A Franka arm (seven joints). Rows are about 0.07 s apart.
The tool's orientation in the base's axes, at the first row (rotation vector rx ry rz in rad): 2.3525, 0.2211, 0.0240
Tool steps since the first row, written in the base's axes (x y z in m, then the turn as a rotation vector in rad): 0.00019, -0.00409, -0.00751, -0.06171, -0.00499, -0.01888; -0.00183, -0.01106, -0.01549, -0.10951, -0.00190, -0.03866; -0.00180, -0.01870, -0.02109, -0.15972, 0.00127, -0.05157; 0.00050, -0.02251, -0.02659, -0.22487, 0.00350, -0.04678; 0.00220, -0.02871, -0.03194, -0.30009, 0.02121, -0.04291; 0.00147, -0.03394, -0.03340, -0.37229, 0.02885, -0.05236
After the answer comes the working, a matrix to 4 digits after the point.
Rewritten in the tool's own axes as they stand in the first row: -0.00013, -0.00238, 0.00821, -0.06069, -0.01915, 0.01179; -0.00290, -0.00343, 0.01859, -0.10629, -0.04245, 0.01975; -0.00387, -0.00202, 0.02790, -0.15459, -0.06136, 0.02256; -0.00197, -0.00287, 0.03467, -0.21861, -0.06948, 0.01218; -0.00107, -0.00204, 0.04294, -0.28993, -0.09057, -0.00917; -0.00259, 0.00047, 0.04757, -0.35930, -0.11351, -0.01377
The tool's axes in the first row as the columns of a matrix, in the base's axes (rounded; the answer above uses it unrounded):
0.9848, 0.1523, 0.0830
0.1666, -0.6969, -0.6975
-0.0484, 0.7008, -0.7117

